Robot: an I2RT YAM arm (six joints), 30 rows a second.
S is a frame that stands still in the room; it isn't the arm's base.
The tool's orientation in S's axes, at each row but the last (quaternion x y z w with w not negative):
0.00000 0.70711 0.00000 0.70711
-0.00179 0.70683 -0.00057 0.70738
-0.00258 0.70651 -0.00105 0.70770
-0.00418 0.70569 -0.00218 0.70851
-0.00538 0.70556 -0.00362 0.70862
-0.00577 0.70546 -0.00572 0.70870
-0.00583 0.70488 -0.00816 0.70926
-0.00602 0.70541 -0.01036 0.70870
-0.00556 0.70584 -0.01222 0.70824
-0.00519 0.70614 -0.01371 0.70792
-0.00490 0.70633 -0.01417 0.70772
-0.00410 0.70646 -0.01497 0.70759
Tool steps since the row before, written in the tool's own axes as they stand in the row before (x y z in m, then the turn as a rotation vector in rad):
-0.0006 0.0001 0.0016 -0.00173 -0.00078 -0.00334
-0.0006 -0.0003 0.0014 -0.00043 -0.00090 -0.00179
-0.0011 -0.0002 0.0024 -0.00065 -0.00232 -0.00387
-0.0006 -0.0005 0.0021 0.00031 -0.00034 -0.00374
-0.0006 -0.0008 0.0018 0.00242 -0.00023 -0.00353
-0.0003 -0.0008 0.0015 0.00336 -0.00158 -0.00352
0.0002 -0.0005 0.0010 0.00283 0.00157 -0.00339
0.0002 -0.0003 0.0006 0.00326 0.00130 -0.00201
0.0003 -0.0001 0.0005 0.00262 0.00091 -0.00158
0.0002 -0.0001 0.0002 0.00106 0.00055 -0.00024
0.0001 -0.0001 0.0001 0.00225 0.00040 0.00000
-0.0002 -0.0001 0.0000 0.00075 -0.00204 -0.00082
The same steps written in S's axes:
0.0016 0.0001 0.0006 -0.00334 -0.00078 0.00173
0.0014 -0.0003 0.0006 -0.00179 -0.00090 0.00043
0.0024 -0.0002 0.0011 -0.00387 -0.00233 0.00066
0.0021 -0.0005 0.0006 -0.00374 -0.00035 -0.00032
0.0018 -0.0008 0.0006 -0.00352 -0.00027 -0.00243
0.0015 -0.0008 0.0003 -0.00350 -0.00163 -0.00335
0.0010 -0.0005 -0.0002 -0.00337 0.00152 -0.00288
0.0006 -0.0003 -0.0002 -0.00199 0.00124 -0.00330
0.0005 -0.0001 -0.0003 -0.00156 0.00086 -0.00265
0.0002 -0.0001 -0.0002 -0.00023 0.00052 -0.00107
0.0001 -0.0001 -0.0001 0.00001 0.00034 -0.00226
0.0000 -0.0001 0.0002 -0.00085 -0.00205 -0.00070

